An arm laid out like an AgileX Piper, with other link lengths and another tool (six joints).
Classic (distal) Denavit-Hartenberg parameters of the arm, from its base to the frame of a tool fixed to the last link. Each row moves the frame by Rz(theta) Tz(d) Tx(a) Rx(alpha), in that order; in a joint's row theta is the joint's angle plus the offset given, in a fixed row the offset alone. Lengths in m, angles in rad.
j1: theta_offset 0  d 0.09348  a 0  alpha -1.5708
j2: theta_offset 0.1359  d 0  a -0.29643  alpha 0
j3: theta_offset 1.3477  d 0  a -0.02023  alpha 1.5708
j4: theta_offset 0  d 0.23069  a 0  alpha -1.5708
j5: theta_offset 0  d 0  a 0  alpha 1.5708
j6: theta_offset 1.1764  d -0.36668  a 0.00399  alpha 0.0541
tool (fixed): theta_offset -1.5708  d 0.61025  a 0  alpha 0
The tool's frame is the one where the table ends.
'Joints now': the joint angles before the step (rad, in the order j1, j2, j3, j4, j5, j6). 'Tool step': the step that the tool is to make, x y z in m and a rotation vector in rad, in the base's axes. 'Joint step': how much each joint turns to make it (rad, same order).
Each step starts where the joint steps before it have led.
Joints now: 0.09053, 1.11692, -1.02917, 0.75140, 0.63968, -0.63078
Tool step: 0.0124, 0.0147, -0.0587, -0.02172, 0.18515, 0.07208
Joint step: 0.01257, 0.16977, -0.00099, 0.02970, 0.05359, -0.04890
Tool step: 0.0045, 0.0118, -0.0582, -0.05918, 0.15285, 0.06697
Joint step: 0.04501, 0.15942, -0.00023, -0.03360, 0.00795, -0.01321
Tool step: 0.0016, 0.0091, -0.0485, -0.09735, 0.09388, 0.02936
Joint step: 0.08711, 0.12398, -0.00124, -0.12121, -0.06177, 0.09086
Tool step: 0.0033, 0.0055, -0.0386, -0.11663, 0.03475, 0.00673
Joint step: 0.09746, 0.09834, 0.00032, -0.18652, -0.09355, 0.16876
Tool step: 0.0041, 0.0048, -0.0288, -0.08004, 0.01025, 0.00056
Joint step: 0.06729, 0.08184, -0.00014, -0.15373, -0.07446, 0.15077
